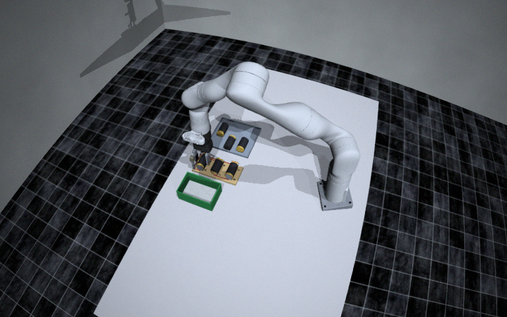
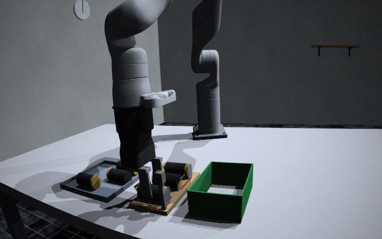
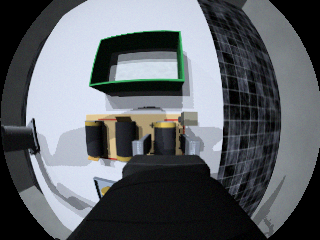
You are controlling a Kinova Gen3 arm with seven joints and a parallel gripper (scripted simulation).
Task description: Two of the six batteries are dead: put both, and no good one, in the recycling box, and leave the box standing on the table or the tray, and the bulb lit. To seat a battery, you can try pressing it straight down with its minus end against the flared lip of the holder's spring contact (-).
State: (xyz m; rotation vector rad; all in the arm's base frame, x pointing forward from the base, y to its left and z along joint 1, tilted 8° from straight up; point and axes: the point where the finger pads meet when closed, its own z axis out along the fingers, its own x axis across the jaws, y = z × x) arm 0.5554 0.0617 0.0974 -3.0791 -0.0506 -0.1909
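Right now the grey tray is 20 cm to the right of my hand, 6 cm behind it and 5 cm below it. Round my hand: green recycling box 13 cm to the left, 5 cm behind, 3 cm below.
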